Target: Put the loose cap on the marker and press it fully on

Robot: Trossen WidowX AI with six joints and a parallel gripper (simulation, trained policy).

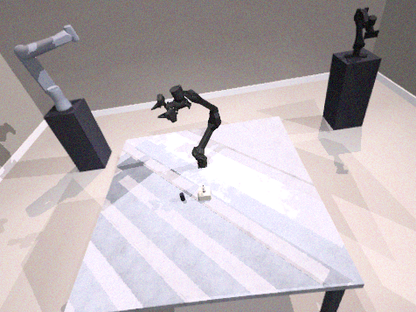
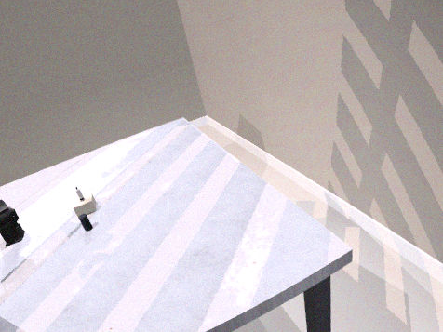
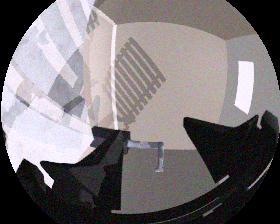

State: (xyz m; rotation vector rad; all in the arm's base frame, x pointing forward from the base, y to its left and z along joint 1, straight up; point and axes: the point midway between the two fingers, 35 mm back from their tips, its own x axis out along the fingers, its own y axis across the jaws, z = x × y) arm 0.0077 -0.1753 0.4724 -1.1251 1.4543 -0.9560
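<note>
Now: the dark cap 440 mm below my gripper tip, 280 mm ahead of it and 80 mm to the left of it. Also, from my gripper tip: pale holder block: 440 mm below, 270 mm ahead, 220 mm to the left.
</note>
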